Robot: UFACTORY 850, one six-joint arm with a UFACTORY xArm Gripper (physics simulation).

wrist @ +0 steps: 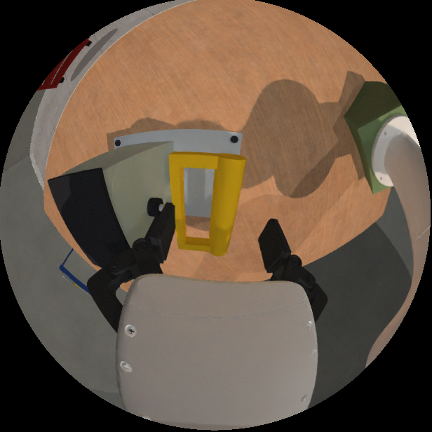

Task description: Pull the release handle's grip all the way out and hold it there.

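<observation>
The release handle's yellow frame (227, 200) stands beside the right side of a pale grey-green housing (135, 185) with a black face. Its thick grip bar is on the frame's right side. A dark round knob (154, 206) sits between housing and frame, partly behind the left fingertip. A grey mounting plate (175, 139) with dark bolts lies behind and under them. My gripper (221, 222) is open, with nothing between its pads. The left finger overlaps the housing's lower right in view, and the right finger is to the right of the grip. Depth between fingers and grip is unclear.
The wooden table top (200, 65) carries the housing. A green block (370, 115) under the arm's white base is at the right, with the pale arm (412, 190) curving down the edge. A red slatted object (65, 67) is upper left; a blue-framed object (73, 277) is lower left.
</observation>
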